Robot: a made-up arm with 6 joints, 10 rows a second.
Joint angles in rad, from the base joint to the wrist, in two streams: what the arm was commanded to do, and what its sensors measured. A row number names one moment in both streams.
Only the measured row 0 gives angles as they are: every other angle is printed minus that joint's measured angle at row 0.
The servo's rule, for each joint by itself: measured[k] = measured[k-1] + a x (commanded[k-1-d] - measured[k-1]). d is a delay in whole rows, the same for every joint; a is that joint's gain. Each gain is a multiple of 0.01, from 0.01 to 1. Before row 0 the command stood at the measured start. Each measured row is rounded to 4 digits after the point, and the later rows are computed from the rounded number. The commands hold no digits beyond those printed.
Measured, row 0:
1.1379, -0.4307, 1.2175, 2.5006, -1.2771, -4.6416
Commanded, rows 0 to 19:
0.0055, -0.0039, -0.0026, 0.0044, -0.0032, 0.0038
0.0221, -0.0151, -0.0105, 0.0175, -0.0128, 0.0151
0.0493, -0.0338, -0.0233, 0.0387, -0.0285, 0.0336
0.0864, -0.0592, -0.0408, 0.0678, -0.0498, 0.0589
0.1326, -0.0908, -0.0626, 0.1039, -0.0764, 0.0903
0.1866, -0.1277, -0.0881, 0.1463, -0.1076, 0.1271
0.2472, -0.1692, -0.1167, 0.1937, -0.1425, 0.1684
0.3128, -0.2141, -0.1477, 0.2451, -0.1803, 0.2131
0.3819, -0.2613, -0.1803, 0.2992, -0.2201, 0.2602
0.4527, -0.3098, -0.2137, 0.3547, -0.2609, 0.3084
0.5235, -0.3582, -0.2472, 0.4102, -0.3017, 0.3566
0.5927, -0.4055, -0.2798, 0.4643, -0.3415, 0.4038
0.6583, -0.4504, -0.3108, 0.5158, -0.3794, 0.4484
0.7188, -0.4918, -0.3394, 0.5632, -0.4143, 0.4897
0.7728, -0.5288, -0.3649, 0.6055, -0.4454, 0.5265
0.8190, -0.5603, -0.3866, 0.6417, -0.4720, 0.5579
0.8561, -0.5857, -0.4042, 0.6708, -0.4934, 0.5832
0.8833, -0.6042, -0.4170, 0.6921, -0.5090, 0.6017
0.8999, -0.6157, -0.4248, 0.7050, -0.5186, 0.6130
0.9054, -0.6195, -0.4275, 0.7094, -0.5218, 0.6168
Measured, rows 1 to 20:
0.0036, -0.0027, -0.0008, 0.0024, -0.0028, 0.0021
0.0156, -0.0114, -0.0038, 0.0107, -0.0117, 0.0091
0.0375, -0.0271, -0.0098, 0.0261, -0.0267, 0.0223
0.0693, -0.0496, -0.0194, 0.0490, -0.0473, 0.0421
0.1104, -0.0784, -0.0328, 0.0792, -0.0732, 0.0681
0.1599, -0.1129, -0.0499, 0.1161, -0.1038, 0.1000
0.2166, -0.1523, -0.0706, 0.1588, -0.1382, 0.1369
0.2791, -0.1956, -0.0945, 0.2063, -0.1757, 0.1780
0.3459, -0.2416, -0.1211, 0.2574, -0.2152, 0.2224
0.4153, -0.2893, -0.1498, 0.3109, -0.2559, 0.2688
0.4856, -0.3375, -0.1800, 0.3655, -0.2967, 0.3162
0.5552, -0.3851, -0.2109, 0.4198, -0.3366, 0.3635
0.6222, -0.4308, -0.2419, 0.4726, -0.3747, 0.4093
0.6850, -0.4735, -0.2721, 0.5224, -0.4099, 0.4527
0.7421, -0.5122, -0.3009, 0.5681, -0.4415, 0.4926
0.7921, -0.5459, -0.3275, 0.6086, -0.4686, 0.5279
0.8337, -0.5738, -0.3513, 0.6428, -0.4907, 0.5578
0.8659, -0.5951, -0.3717, 0.6699, -0.5070, 0.5815
0.8880, -0.6095, -0.3882, 0.6892, -0.5173, 0.5985
0.8993, -0.6165, -0.4004, 0.7003, -0.5213, 0.6084
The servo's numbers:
d 0
a 0.65 0.70 0.31 0.55 0.89 0.54

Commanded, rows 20 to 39:
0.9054, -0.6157, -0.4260, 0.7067, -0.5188, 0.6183
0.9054, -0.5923, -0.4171, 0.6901, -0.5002, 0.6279
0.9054, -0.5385, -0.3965, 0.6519, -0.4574, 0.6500
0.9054, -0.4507, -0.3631, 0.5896, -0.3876, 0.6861
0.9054, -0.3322, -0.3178, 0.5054, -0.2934, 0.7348
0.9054, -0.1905, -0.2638, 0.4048, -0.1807, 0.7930
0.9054, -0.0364, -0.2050, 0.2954, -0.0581, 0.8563
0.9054, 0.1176, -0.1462, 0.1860, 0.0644, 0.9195
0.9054, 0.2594, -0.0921, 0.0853, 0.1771, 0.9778
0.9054, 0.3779, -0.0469, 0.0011, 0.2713, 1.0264
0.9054, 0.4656, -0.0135, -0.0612, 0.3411, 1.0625
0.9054, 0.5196, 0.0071, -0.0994, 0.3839, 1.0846
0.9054, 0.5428, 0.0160, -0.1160, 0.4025, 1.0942
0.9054, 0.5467, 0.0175, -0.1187, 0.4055, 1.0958
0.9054, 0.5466, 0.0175, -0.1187, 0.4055, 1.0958
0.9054, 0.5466, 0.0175, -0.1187, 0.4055, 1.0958
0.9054, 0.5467, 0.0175, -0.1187, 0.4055, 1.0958
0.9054, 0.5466, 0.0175, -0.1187, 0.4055, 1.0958
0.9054, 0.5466, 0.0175, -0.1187, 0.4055, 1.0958
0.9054, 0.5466, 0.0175, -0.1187, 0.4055, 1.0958
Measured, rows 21 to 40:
0.9033, -0.6159, -0.4083, 0.7038, -0.5191, 0.6137
0.9047, -0.5994, -0.4110, 0.6963, -0.5023, 0.6214
0.9052, -0.5568, -0.4065, 0.6719, -0.4623, 0.6368
0.9053, -0.4825, -0.3930, 0.6266, -0.3958, 0.6634
0.9054, -0.3773, -0.3697, 0.5599, -0.3047, 0.7020
0.9054, -0.2465, -0.3369, 0.4746, -0.1943, 0.7511
0.9054, -0.0994, -0.2960, 0.3760, -0.0731, 0.8079
0.9054, 0.0525, -0.2496, 0.2715, 0.0493, 0.8682
0.9054, 0.1973, -0.2008, 0.1691, 0.1630, 0.9274
0.9054, 0.3237, -0.1531, 0.0767, 0.2594, 0.9809
0.9054, 0.4230, -0.1098, 0.0009, 0.3321, 1.0250
0.9054, 0.4906, -0.0736, -0.0543, 0.3782, 1.0572
0.9054, 0.5271, -0.0458, -0.0882, 0.3998, 1.0772
0.9054, 0.5408, -0.0262, -0.1050, 0.4049, 1.0872
0.9054, 0.5449, -0.0127, -0.1125, 0.4054, 1.0918
0.9054, 0.5461, -0.0033, -0.1159, 0.4055, 1.0940
0.9054, 0.5465, 0.0031, -0.1174, 0.4055, 1.0950
0.9054, 0.5466, 0.0076, -0.1181, 0.4055, 1.0954
0.9054, 0.5466, 0.0107, -0.1184, 0.4055, 1.0956
0.9054, 0.5466, 0.0128, -0.1186, 0.4055, 1.0957

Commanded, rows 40 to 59:
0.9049, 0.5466, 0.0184, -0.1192, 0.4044, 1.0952
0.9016, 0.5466, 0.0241, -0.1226, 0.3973, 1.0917
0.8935, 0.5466, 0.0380, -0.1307, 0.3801, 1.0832
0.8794, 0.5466, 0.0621, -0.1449, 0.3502, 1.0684
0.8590, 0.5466, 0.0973, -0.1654, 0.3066, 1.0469
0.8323, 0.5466, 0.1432, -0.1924, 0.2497, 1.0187
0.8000, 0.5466, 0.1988, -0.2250, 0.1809, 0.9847
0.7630, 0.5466, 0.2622, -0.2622, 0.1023, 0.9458
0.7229, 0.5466, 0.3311, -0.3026, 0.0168, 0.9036
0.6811, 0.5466, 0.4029, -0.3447, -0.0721, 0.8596
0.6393, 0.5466, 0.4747, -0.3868, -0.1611, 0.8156
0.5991, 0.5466, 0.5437, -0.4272, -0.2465, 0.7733
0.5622, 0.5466, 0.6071, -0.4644, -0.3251, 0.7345
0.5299, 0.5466, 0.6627, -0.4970, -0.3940, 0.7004
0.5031, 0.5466, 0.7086, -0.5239, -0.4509, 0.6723
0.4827, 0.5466, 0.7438, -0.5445, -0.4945, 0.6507
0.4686, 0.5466, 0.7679, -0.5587, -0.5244, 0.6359
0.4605, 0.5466, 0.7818, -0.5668, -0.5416, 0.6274
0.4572, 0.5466, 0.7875, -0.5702, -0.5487, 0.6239
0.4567, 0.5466, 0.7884, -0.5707, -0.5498, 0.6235
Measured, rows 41 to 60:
0.9051, 0.5466, 0.0145, -0.1189, 0.4045, 1.0954
0.9028, 0.5466, 0.0175, -0.1209, 0.3981, 1.0934
0.8968, 0.5466, 0.0239, -0.1263, 0.3821, 1.0879
0.8855, 0.5466, 0.0357, -0.1365, 0.3537, 1.0774
0.8683, 0.5466, 0.0548, -0.1524, 0.3118, 1.0609
0.8449, 0.5466, 0.0822, -0.1744, 0.2565, 1.0381
0.8157, 0.5466, 0.1183, -0.2022, 0.1892, 1.0093
0.7814, 0.5466, 0.1629, -0.2352, 0.1119, 0.9750
0.7434, 0.5466, 0.2150, -0.2723, 0.0273, 0.9364
0.7029, 0.5466, 0.2732, -0.3121, -0.0612, 0.8949
0.6616, 0.5466, 0.3357, -0.3532, -0.1501, 0.8521
0.6210, 0.5466, 0.4002, -0.3939, -0.2359, 0.8095
0.5828, 0.5466, 0.4643, -0.4327, -0.3153, 0.7690
0.5484, 0.5466, 0.5258, -0.4681, -0.3853, 0.7320
0.5190, 0.5466, 0.5825, -0.4988, -0.4437, 0.6998
0.4954, 0.5466, 0.6325, -0.5239, -0.4889, 0.6733
0.4780, 0.5466, 0.6745, -0.5430, -0.5205, 0.6531
0.4666, 0.5466, 0.7078, -0.5561, -0.5393, 0.6392
0.4605, 0.5466, 0.7325, -0.5639, -0.5477, 0.6309
0.4580, 0.5466, 0.7498, -0.5676, -0.5496, 0.6269

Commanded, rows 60 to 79:
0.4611, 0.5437, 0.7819, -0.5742, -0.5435, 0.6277
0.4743, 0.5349, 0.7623, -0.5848, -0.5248, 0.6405
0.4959, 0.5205, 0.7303, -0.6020, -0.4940, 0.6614
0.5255, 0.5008, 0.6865, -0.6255, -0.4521, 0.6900
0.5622, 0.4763, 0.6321, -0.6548, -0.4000, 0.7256
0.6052, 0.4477, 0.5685, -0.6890, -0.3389, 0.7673
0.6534, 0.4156, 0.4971, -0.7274, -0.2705, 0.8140
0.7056, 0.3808, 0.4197, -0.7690, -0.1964, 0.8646
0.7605, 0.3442, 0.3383, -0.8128, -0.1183, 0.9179
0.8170, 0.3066, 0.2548, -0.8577, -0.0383, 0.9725
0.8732, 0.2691, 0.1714, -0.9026, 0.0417, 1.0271
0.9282, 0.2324, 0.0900, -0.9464, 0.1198, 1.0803
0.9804, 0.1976, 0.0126, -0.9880, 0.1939, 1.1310
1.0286, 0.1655, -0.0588, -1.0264, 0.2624, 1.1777
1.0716, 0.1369, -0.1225, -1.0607, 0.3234, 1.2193
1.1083, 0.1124, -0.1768, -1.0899, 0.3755, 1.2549
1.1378, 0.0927, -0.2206, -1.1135, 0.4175, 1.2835
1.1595, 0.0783, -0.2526, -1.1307, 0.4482, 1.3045
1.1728, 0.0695, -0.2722, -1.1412, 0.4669, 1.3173
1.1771, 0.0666, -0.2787, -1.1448, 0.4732, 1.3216
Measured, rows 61 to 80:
0.4600, 0.5446, 0.7598, -0.5712, -0.5442, 0.6273
0.4693, 0.5378, 0.7606, -0.5787, -0.5269, 0.6344
0.4866, 0.5257, 0.7512, -0.5915, -0.4976, 0.6490
0.5119, 0.5083, 0.7311, -0.6102, -0.4571, 0.6711
0.5446, 0.4859, 0.7004, -0.6347, -0.4063, 0.7005
0.5840, 0.4592, 0.6595, -0.6646, -0.3463, 0.7366
0.6291, 0.4287, 0.6092, -0.6991, -0.2788, 0.7784
0.6788, 0.3952, 0.5505, -0.7375, -0.2055, 0.8249
0.7319, 0.3595, 0.4847, -0.7789, -0.1279, 0.8751
0.7872, 0.3225, 0.4134, -0.8222, -0.0482, 0.9277
0.8431, 0.2851, 0.3384, -0.8664, 0.0318, 0.9814
0.8984, 0.2482, 0.2614, -0.9104, 0.1101, 1.0348
0.9517, 0.2128, 0.1843, -0.9531, 0.1847, 1.0867
1.0017, 0.1797, 0.1089, -0.9934, 0.2539, 1.1358
1.0471, 0.1497, 0.0372, -1.0304, 0.3158, 1.1809
1.0869, 0.1236, -0.0291, -1.0631, 0.3689, 1.2209
1.1200, 0.1020, -0.0885, -1.0908, 0.4122, 1.2547
1.1457, 0.0854, -0.1394, -1.1127, 0.4442, 1.2816
1.1633, 0.0743, -0.1806, -1.1284, 0.4644, 1.3009
1.1723, 0.0689, -0.2110, -1.1374, 0.4722, 1.3121

